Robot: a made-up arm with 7 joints.
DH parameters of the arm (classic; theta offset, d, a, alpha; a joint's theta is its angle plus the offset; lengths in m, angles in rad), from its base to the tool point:
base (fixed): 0 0.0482 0 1.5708
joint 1: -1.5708 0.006 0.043 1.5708
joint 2: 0 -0.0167 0.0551 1.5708
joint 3: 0 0.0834 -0.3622 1.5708
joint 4: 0 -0.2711 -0.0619 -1.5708
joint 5: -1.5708 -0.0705 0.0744 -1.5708
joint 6: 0 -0.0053 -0.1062 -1.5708
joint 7: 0 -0.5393 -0.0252 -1.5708
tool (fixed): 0 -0.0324 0 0
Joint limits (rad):
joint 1: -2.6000..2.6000
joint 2: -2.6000..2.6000
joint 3: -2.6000..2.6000
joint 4: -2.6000..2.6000
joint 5: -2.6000..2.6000
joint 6: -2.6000..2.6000
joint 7: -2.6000..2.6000
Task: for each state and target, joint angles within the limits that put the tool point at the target. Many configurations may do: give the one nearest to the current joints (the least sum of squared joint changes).
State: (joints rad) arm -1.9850 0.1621 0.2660 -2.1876 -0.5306 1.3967 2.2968
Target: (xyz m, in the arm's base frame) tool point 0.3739 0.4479 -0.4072
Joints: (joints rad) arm -1.8764 -0.1769 0.2239 -1.7005 -0.6624 2.0358 2.3034
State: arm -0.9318 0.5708 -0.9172 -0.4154 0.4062 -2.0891 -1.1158
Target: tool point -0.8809 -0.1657 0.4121
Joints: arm -0.5189 0.4694 -0.8960 -0.4790 0.3230 -1.7756 -1.1145
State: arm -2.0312 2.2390 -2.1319 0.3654 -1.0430 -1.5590 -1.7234
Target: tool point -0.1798 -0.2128 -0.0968
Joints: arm -2.2372 2.0813 -2.2833 0.4249 -1.7332 -1.4837 -1.6824
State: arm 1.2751 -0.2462 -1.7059 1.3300 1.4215 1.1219 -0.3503
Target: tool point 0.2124 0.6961 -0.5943
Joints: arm 1.1737 -0.4184 -1.8580 1.5952 1.8524 1.0925 -0.3351
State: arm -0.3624 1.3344 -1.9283 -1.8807 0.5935 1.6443 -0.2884
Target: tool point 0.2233 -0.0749 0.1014
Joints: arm -0.8597 1.7927 -2.2436 -1.3622 1.1788 1.0530 -0.2876
